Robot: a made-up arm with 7 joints.
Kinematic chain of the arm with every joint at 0, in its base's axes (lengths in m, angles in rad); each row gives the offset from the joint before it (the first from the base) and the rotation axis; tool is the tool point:
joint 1: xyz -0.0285 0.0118 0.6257 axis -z
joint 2: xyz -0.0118 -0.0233 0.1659 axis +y
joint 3: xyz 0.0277 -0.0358 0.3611 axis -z
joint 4: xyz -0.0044 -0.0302 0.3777 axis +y
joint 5: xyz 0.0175 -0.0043 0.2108 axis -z
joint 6: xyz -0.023 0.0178 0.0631 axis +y
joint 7: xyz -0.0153 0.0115 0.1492 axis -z
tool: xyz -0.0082 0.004 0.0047
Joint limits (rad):
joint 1: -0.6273..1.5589
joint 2: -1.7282..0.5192
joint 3: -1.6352..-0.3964
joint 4: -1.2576..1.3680
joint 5: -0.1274..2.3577
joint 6: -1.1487..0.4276
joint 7: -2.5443..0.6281
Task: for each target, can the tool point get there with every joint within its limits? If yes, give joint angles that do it. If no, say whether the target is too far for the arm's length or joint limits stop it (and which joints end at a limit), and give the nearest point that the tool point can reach.
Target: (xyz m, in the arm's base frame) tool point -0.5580 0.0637 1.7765
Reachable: yes | joints 0.5537 -0.2839 -0.7259 -0.5859 0.2861 -0.1026 -1.7529
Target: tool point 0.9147 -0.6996 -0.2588
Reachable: no: too far | nearest point -0.3877 -0.6549 0.4271 | short by 1.473 m
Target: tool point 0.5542 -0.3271 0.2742
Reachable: no: joint limits stop it (at a limit: joint 2, joint 3, joint 4, joint 5, joint 7) | nearest point 0.5208 -0.3077 1.1885 | short by 0.915 m
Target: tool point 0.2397 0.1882 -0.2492
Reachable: no: joint limits stop it (at a limit: joint 1, joint 2, joint 3, joint 4) | nearest point -0.1456 0.7095 0.3479 | short by 0.881 m
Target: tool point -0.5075 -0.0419 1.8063
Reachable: yes | joints -0.1686 -0.4777 -0.5438 0.4216 0.4976 -0.7298 -0.0624
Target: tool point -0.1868 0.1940 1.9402
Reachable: yes | joints 1.1046 -0.2105 -0.9393 -0.0925 1.5295 0.0588 -0.9460
